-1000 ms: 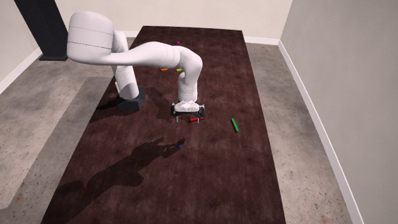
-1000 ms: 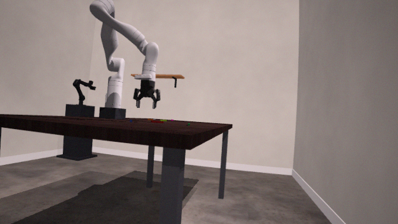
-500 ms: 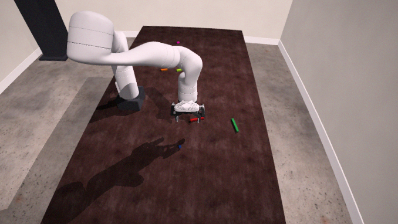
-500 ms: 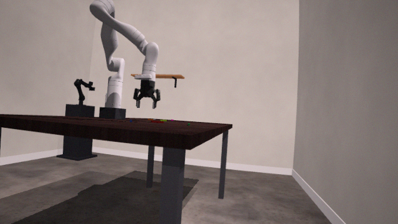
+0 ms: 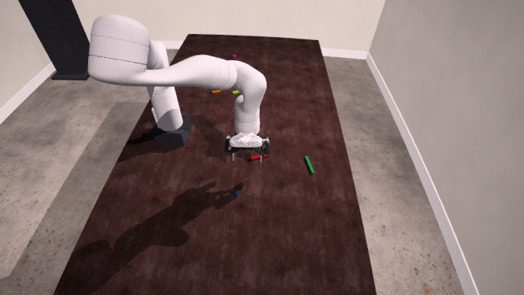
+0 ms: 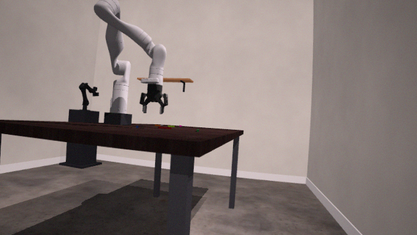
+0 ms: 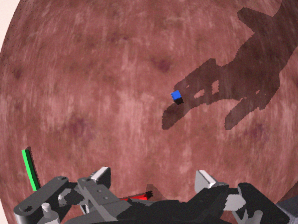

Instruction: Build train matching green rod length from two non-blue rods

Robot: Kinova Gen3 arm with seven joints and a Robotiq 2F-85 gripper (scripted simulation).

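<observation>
My gripper is now 740 mm to the right of the grey rod, 300 mm past it and 80 mm above it. The rest, counted from my hand: green rod (230 mm ahead, 80 mm below, 50 mm to the left); then red rod (80 mm below, 70 mm to the left, 40 mm ahead); then small blue rod (90 mm to the right, 80 mm below, 30 mm behind).
</observation>
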